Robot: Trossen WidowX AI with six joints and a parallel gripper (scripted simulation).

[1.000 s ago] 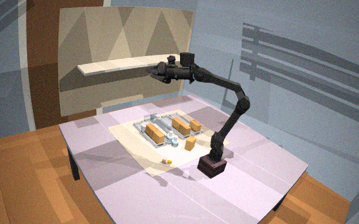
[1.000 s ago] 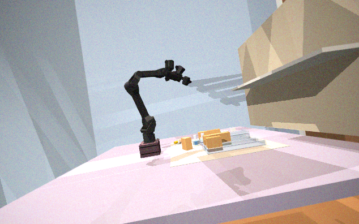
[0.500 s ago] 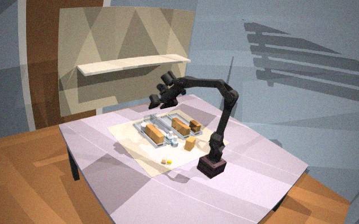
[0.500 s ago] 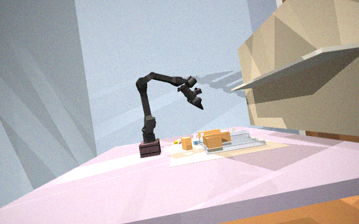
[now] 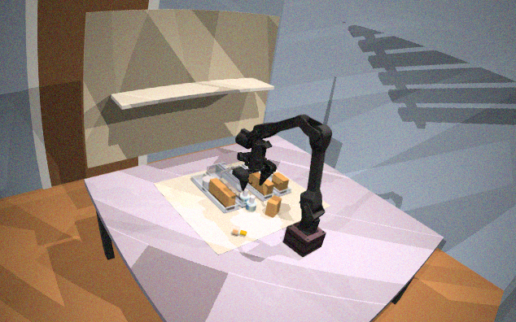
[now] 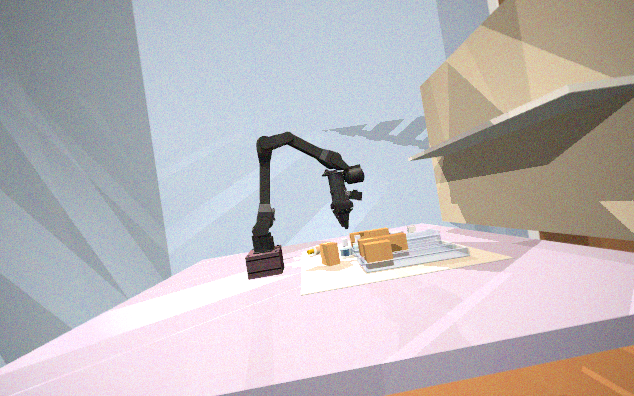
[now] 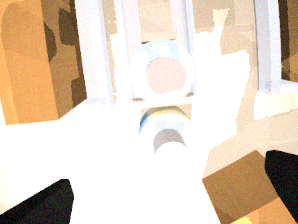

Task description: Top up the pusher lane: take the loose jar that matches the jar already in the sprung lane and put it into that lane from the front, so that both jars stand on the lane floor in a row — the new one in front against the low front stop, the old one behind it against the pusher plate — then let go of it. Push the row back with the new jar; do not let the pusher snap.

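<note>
Now: the box 70 mm to the right of my gripper tip, 70 mm below it and 70 mm behind it.
</note>
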